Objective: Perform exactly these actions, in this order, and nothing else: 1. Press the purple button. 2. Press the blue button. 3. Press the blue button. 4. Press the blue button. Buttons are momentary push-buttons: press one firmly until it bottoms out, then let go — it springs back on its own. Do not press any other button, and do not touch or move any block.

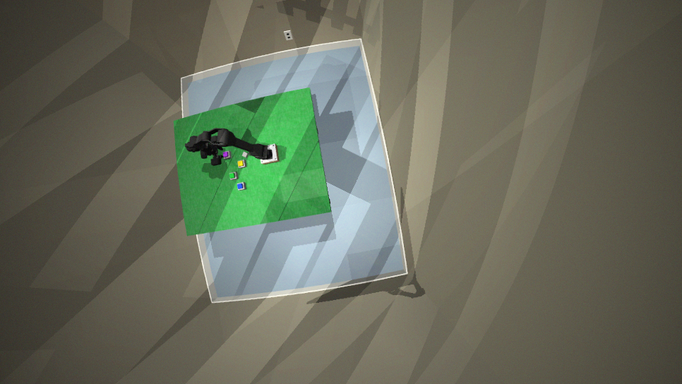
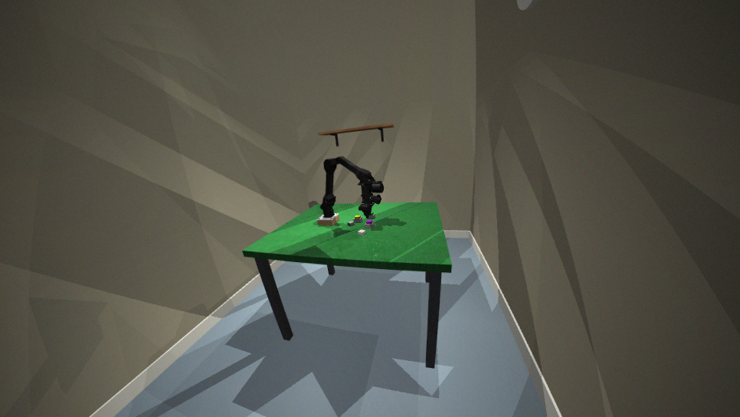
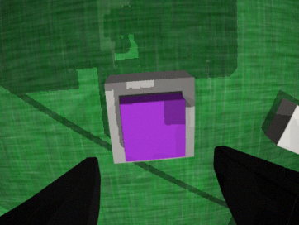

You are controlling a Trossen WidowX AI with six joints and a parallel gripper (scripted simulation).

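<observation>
The purple button lies 3 cm below my gripper tip. Also, from my gripper tip: grey block 13 cm behind, 6 cm below, 2 cm to the left; white block 11 cm to the right, 6 cm below, 1 cm behind; yellow button 11 cm behind, 8 cm to the left, 3 cm below.
</observation>
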